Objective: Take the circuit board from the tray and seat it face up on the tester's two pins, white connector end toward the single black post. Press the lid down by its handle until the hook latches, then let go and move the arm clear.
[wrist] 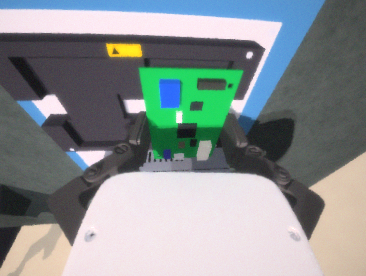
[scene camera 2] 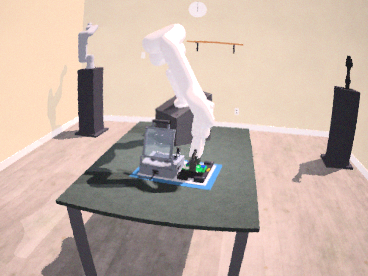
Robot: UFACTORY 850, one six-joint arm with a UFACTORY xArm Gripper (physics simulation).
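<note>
The green circuit board (scene camera 2: 201,169) (wrist: 192,112) shows its component face in the wrist view, with a blue part at the far end and a white connector at the end near the gripper body. My gripper (scene camera 2: 196,159) (wrist: 186,124) is shut on the board, one finger on each long edge. The board overlaps the black tray (scene camera 2: 200,178) (wrist: 75,49) in both views; any gap beneath it is hard to judge. The grey tester (scene camera 2: 156,168) stands left of the tray in the scene view. Its clear lid (scene camera 2: 160,143) is raised, with the dark handle (scene camera 2: 161,122) on top. The pins cannot be made out.
The tester and tray stand on a blue-bordered white mat (scene camera 2: 215,179) (wrist: 300,17) on the dark green table (scene camera 2: 165,207). The raised lid stands left of the arm. Two dark pedestals (scene camera 2: 90,102) (scene camera 2: 343,125) stand beyond the table.
</note>
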